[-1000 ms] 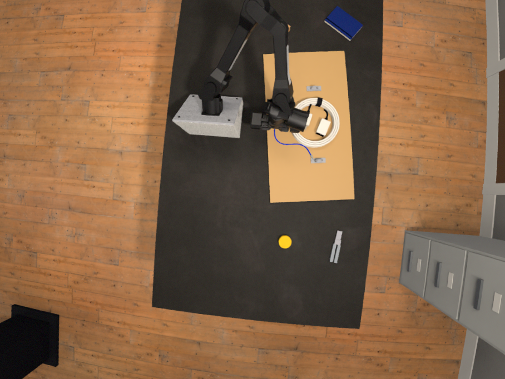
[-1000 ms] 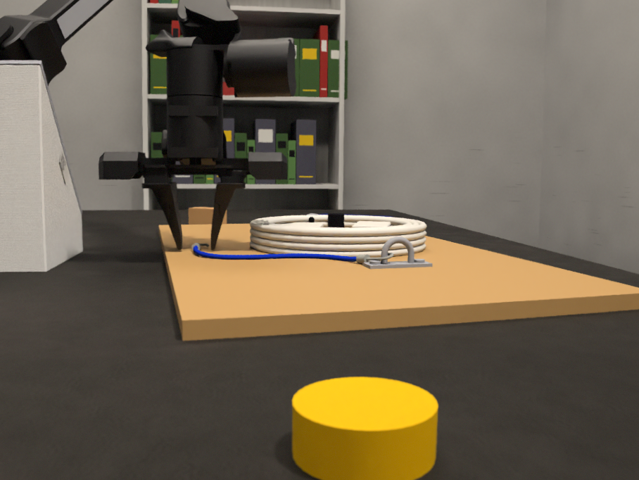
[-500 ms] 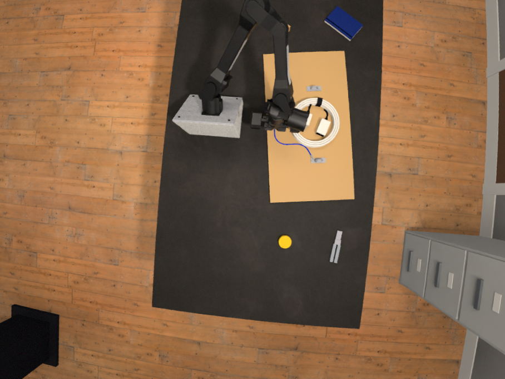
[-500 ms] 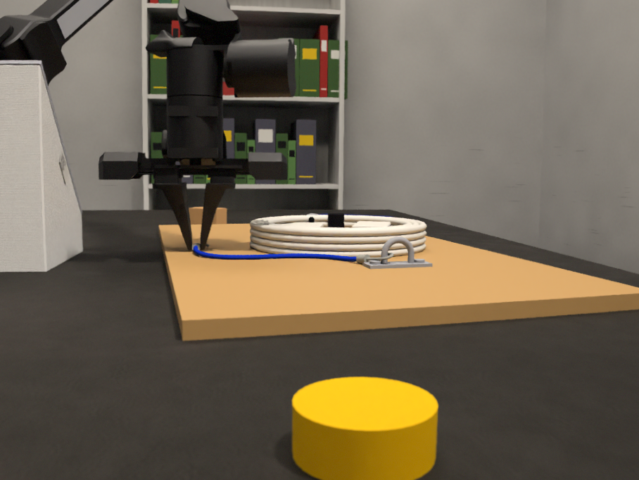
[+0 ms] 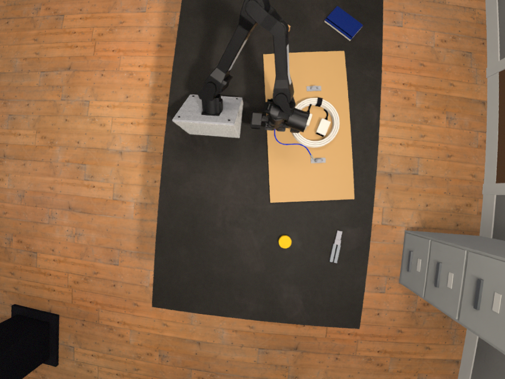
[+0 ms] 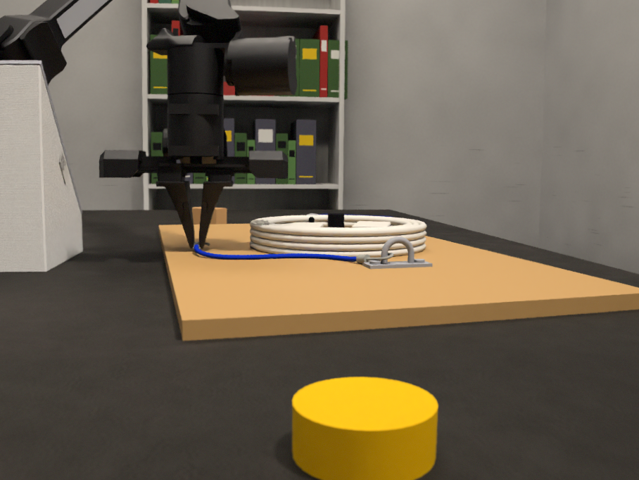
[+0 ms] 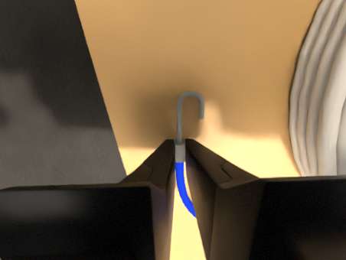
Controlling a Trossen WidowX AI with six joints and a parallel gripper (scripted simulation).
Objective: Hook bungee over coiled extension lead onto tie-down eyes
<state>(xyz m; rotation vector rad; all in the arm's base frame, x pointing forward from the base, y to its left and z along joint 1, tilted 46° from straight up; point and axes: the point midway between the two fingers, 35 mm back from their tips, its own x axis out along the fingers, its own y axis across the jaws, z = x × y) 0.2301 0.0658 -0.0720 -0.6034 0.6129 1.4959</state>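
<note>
Right now the tan board is 13 cm ahead of my hand, 3 cm to the left of it and 4 cm below it. Also, from my hand: block (1 cm behind, 44 cm to the left, 4 cm below); then yellow puck (9 cm ahead, 45 cm to the right, 4 cm below); then grey clip (30 cm ahead, 44 cm to the right, 4 cm below).
</note>
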